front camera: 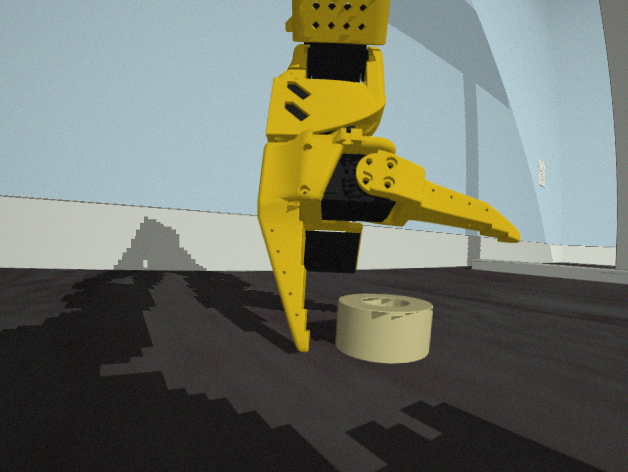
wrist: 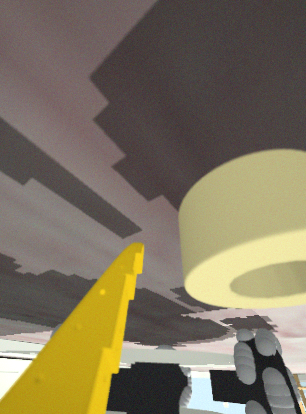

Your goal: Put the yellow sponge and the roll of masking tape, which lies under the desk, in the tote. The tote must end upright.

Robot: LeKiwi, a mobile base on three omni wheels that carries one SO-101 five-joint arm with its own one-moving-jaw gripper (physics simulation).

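Frame: origin at the arm's base, x ahead, y left, z up, level; metres.
Where they show: hand at its tool point: (front camera: pixel 308 341) (wrist: pixel 142 254).
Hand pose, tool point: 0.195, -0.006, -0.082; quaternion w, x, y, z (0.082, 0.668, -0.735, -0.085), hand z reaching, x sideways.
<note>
After its pixels a point has its place, as x, y, z.
The roll of masking tape (front camera: pixel 384 335) @[0.187, -0.039, -0.076] (wrist: pixel 235 225) lies flat on the dark floor, its hole facing up. My gripper (front camera: pixel 410 295) is wide open and empty. Its fixed jaw points down, its tip low and just left of the roll in the front view, with a small gap between them. The moving jaw is swung out to the right, high above the roll. In the wrist view the notched fixed jaw shows at the lower left and the moving jaw is out of the picture. The yellow sponge and the tote do not show in either view.
A light blue wall (front camera: pixel 126 101) @[0.457, 0.261, 0.147] with a pale skirting board (front camera: pixel 60 233) @[0.411, 0.310, -0.044] stands behind. A grey upright (front camera: pixel 616 126) @[0.514, -0.593, 0.212] and a low sill (front camera: pixel 548 268) @[0.616, -0.515, -0.071] are at the right. An omni wheel (wrist: pixel 276 382) of my base shows at the wrist view's bottom right. Shadows cross the floor.
</note>
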